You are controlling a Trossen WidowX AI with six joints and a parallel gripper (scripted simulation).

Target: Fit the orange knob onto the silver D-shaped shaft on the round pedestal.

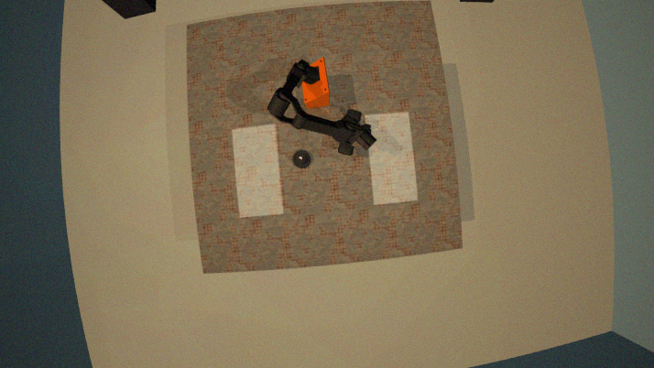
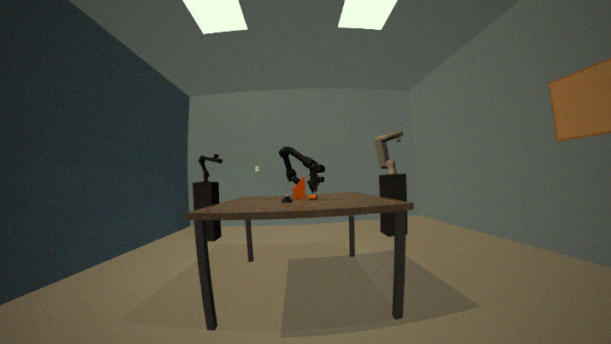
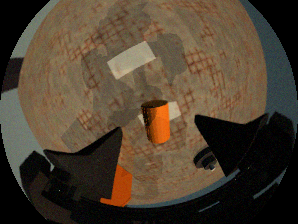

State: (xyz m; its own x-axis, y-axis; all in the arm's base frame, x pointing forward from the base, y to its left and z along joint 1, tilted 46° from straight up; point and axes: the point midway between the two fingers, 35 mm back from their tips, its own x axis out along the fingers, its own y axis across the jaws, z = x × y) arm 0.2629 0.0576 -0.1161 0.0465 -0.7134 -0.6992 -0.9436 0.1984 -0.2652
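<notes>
My gripper tip is now 4 cm above the orange knob. Also, from my gripper tip: round dark pedestal: 22 cm to the right, 8 cm ahead, 3 cm below.
</notes>
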